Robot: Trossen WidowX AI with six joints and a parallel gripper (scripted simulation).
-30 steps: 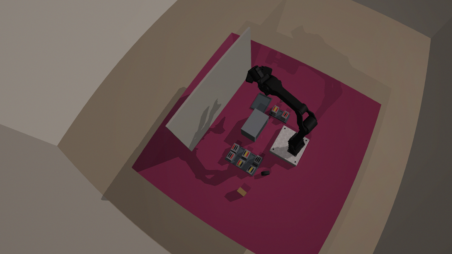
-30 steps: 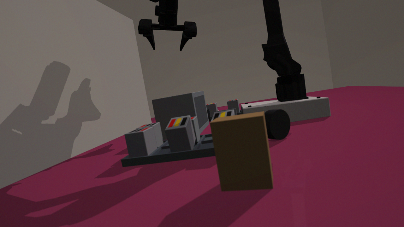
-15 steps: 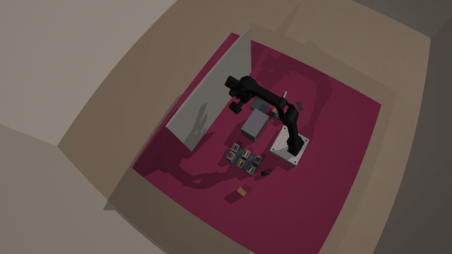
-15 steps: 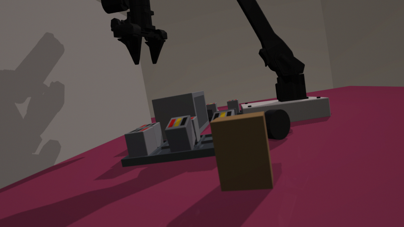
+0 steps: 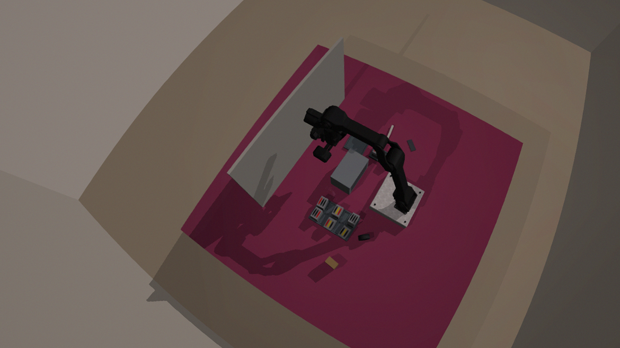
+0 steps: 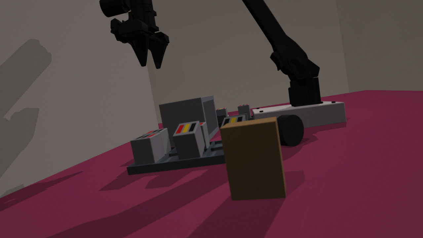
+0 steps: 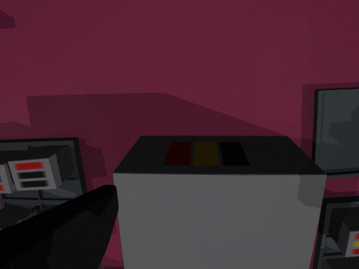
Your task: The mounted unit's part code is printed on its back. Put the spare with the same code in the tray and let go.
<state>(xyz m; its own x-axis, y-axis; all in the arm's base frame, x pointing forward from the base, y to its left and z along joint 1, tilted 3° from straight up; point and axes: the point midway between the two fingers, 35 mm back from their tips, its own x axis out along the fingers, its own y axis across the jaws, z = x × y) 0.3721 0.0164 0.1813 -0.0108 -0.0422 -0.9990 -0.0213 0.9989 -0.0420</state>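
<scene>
My gripper tip is now 15 cm past the grey spare, 24 cm to the right of it and 15 cm above it. Round my gripper tip: grey wall panel: 17 cm ahead, 1 cm to the left, 3 cm above; mounted unit: 8 cm behind, 1 cm to the left, 15 cm below; dark tray: 2 cm behind, 17 cm to the right, 19 cm below.
</scene>
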